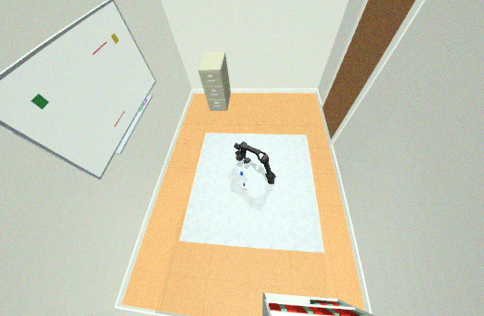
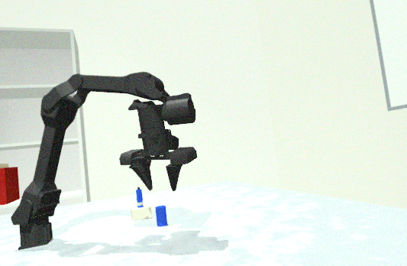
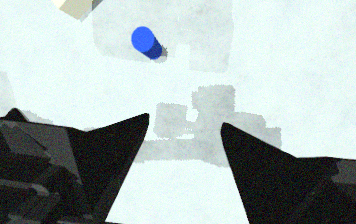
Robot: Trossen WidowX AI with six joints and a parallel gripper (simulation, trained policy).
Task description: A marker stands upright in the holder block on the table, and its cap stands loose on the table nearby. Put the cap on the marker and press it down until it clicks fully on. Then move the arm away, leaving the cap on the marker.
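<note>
My gripper tip is 10 cm to the right of the blue cap, 8 cm above it and 1 cm short of it. Round my gripper tip: cream holder block: 25 cm to the left, 9 cm below, 3 cm behind.
</note>
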